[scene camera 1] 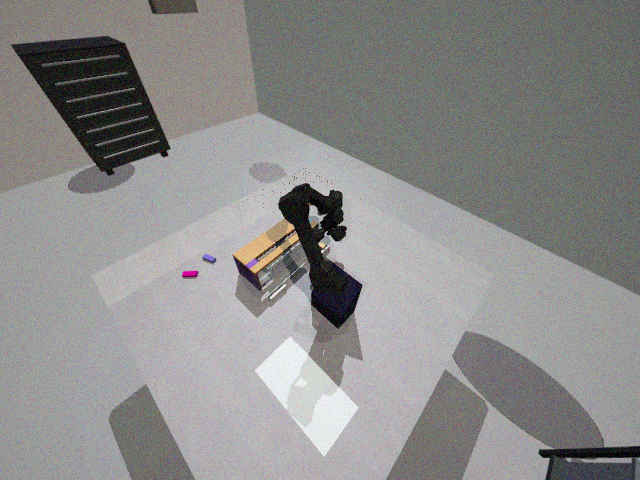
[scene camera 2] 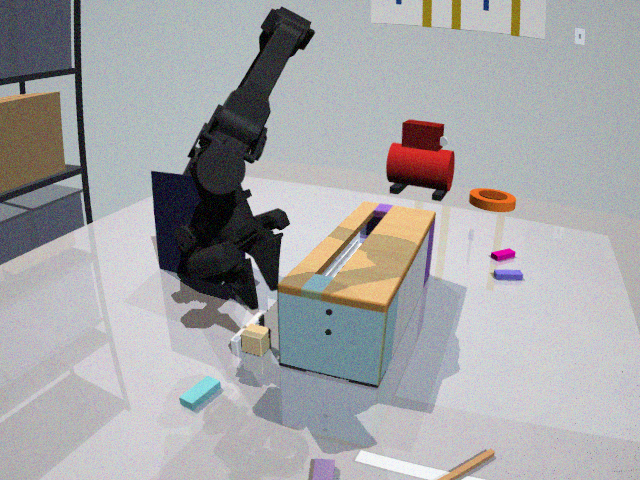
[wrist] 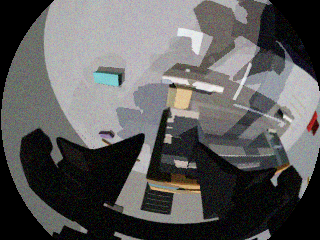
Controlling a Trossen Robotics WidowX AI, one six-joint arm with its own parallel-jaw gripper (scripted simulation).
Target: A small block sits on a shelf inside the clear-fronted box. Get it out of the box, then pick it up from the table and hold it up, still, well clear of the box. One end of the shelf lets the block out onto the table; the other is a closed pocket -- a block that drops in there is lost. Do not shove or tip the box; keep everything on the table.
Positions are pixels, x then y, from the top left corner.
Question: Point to a box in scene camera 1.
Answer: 260,261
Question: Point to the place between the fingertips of my gripper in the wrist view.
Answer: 170,141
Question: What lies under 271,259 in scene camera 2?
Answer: My gripper.
